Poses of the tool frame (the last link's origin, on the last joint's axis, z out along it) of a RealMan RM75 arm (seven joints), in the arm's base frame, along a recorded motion.
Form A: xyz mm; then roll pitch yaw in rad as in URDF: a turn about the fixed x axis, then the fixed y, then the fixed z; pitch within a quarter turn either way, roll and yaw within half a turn.
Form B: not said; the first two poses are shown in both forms.
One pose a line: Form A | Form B
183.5 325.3 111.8 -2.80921 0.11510 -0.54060 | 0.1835 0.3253 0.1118 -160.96 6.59 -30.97
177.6 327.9 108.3 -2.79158 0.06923 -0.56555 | 0.1776 0.3279 0.1083 -159.95 3.97 -32.40
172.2 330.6 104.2 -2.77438 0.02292 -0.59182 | 0.1722 0.3306 0.1042 -158.96 1.31 -33.91
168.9 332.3 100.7 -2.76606 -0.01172 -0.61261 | 0.1689 0.3323 0.1007 -158.48 -0.67 -35.10
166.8 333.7 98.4 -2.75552 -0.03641 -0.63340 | 0.1668 0.3337 0.0984 -157.88 -2.09 -36.29
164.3 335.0 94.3 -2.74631 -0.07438 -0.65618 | 0.1643 0.3350 0.0943 -157.35 -4.26 -37.60
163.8 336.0 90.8 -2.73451 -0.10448 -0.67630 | 0.1638 0.3360 0.0908 -156.68 -5.99 -38.75
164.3 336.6 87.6 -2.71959 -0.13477 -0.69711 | 0.1643 0.3366 0.0876 -155.82 -7.72 -39.94
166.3 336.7 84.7 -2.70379 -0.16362 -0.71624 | 0.1663 0.3367 0.0847 -154.92 -9.37 -41.04
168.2 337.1 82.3 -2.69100 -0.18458 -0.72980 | 0.1682 0.3371 0.0823 -154.18 -10.58 -41.81
